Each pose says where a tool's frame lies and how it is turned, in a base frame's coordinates. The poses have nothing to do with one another.
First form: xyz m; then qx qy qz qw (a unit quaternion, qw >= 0).
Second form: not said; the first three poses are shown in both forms.
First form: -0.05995 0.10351 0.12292 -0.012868 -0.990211 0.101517 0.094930
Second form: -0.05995 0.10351 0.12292 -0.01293 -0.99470 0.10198 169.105
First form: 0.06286 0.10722 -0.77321 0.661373 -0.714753 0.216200 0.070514
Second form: 0.06286 0.10722 -0.77321 0.66302 -0.71654 0.21674 171.913
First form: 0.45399 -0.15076 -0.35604 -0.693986 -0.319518 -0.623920 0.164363
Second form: 0.45399 -0.15076 -0.35604 -0.70355 -0.32392 -0.63252 161.080
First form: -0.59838 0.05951 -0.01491 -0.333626 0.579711 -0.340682 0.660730
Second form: -0.59838 0.05951 -0.01491 -0.44447 0.77231 -0.45387 97.289
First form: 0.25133 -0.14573 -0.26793 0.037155 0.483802 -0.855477 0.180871
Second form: 0.25133 -0.14573 -0.26793 0.03778 0.49192 -0.86982 159.159
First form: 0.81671 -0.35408 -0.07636 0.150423 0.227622 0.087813 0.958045
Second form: 0.81671 -0.35408 -0.07636 0.52482 0.79416 0.30638 33.311
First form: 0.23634 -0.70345 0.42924 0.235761 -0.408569 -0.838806 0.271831
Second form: 0.23634 -0.70345 0.42924 0.24499 -0.42456 -0.87163 148.453
